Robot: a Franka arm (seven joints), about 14 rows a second.
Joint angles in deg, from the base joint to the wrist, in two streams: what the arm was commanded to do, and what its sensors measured. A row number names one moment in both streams.
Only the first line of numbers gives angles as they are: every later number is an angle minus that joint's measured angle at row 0.
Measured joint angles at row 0: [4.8, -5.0, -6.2, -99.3, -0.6, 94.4, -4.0]
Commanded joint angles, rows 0 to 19: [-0.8, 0.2, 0.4, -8.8, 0.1, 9.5, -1.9]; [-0.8, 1.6, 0.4, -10.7, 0.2, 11.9, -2.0]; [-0.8, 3.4, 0.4, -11.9, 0.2, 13.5, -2.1]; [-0.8, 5.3, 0.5, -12.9, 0.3, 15.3, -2.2]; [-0.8, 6.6, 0.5, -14.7, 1.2, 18.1, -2.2]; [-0.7, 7.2, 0.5, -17.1, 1.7, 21.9, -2.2]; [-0.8, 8.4, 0.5, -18.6, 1.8, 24.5, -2.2]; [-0.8, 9.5, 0.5, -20.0, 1.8, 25.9, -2.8]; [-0.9, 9.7, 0.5, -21.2, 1.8, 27.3, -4.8]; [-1.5, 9.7, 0.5, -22.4, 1.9, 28.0, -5.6]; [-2.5, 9.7, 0.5, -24.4, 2.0, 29.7, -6.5]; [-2.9, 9.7, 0.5, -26.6, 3.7, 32.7, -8.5]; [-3.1, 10.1, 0.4, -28.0, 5.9, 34.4, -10.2]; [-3.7, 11.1, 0.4, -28.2, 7.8, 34.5, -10.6]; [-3.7, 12.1, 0.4, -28.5, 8.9, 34.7, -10.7]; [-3.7, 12.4, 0.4, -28.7, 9.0, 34.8, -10.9]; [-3.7, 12.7, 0.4, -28.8, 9.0, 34.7, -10.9]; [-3.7, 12.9, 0.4, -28.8, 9.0, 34.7, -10.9]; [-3.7, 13.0, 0.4, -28.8, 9.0, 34.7, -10.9]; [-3.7, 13.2, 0.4, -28.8, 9.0, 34.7, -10.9]
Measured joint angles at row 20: [-3.0, 13.2, -0.1, -28.3, 7.3, 33.7, -9.0]
